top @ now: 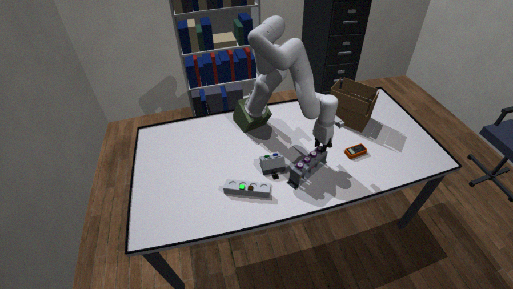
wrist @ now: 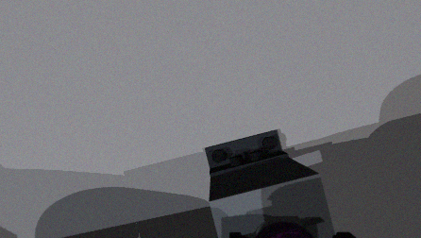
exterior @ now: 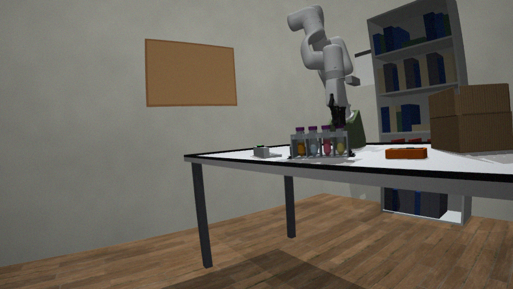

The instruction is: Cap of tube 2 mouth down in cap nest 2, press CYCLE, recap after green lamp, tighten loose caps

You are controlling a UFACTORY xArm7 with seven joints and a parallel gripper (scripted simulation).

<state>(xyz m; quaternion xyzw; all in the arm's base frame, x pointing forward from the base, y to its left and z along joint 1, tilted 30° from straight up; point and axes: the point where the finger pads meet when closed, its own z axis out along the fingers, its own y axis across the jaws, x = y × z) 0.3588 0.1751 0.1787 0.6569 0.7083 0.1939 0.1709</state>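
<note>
Now: the cap marked 1 2 cm below my hand. From my hand the other things lie so: blue key 20 cm to the right, 10 cm behind, 7 cm below; then key housing 23 cm to the right, 9 cm behind, 8 cm below; then green key 24 cm to the right, 11 cm behind, 7 cm below.
</note>
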